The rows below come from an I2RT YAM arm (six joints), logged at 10 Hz.
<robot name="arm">
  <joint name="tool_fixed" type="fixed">
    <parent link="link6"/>
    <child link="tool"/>
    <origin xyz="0 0 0" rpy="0 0 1.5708"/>
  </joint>
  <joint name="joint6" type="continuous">
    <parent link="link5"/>
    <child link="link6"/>
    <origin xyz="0.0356 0 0.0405" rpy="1.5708 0 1.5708"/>
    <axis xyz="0 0 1"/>
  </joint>
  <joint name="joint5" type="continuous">
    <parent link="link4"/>
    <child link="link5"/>
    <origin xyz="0.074 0.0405 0.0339" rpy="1.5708 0 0"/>
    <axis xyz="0 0 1"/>
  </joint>
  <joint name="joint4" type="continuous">
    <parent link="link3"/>
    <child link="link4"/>
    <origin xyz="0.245 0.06 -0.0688"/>
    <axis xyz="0 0 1"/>
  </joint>
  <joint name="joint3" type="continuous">
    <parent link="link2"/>
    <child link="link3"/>
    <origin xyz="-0.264 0 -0.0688" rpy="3.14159 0 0"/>
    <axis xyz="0 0 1"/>
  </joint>
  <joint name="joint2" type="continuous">
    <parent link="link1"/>
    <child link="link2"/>
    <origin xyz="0.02 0.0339 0.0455" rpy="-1.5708 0 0"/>
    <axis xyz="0 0 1"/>
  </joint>
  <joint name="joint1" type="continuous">
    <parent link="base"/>
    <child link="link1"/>
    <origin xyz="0 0 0.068"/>
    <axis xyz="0 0 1"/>
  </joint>
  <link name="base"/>
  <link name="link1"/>
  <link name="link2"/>
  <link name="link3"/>
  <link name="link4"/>
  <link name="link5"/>
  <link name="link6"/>
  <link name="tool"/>
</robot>
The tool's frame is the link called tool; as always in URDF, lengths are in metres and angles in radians. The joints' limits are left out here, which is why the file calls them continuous.
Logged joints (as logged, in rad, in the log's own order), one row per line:
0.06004 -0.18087 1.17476 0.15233 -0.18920 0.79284
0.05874 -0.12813 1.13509 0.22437 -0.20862 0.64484
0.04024 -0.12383 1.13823 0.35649 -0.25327 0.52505
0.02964 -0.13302 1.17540 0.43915 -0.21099 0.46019
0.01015 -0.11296 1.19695 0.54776 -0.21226 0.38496
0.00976 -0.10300 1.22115 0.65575 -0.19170 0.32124
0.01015 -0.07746 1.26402 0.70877 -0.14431 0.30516
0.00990 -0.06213 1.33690 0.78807 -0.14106 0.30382
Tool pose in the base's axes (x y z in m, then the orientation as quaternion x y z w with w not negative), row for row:
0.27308 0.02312 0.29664 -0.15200 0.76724 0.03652 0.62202
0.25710 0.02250 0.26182 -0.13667 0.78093 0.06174 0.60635
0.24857 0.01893 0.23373 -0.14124 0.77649 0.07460 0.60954
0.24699 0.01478 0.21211 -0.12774 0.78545 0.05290 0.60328
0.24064 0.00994 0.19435 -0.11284 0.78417 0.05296 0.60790
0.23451 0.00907 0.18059 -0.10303 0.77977 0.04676 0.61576
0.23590 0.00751 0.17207 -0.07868 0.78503 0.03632 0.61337
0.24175 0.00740 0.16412 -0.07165 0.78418 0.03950 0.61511
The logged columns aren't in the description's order. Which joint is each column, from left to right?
Columns, left to right: joint1, joint6, joint2, joint4, joint5, joint3.
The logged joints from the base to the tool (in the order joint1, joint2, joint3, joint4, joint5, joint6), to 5 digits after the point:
0.06004 1.17476 0.79284 0.15233 -0.18920 -0.18087
0.05874 1.13509 0.64484 0.22437 -0.20862 -0.12813
0.04024 1.13823 0.52505 0.35649 -0.25327 -0.12383
0.02964 1.17540 0.46019 0.43915 -0.21099 -0.13302
0.01015 1.19695 0.38496 0.54776 -0.21226 -0.11296
0.00976 1.22115 0.32124 0.65575 -0.19170 -0.10300
0.01015 1.26402 0.30516 0.70877 -0.14431 -0.07746
0.00990 1.33690 0.30382 0.78807 -0.14106 -0.06213

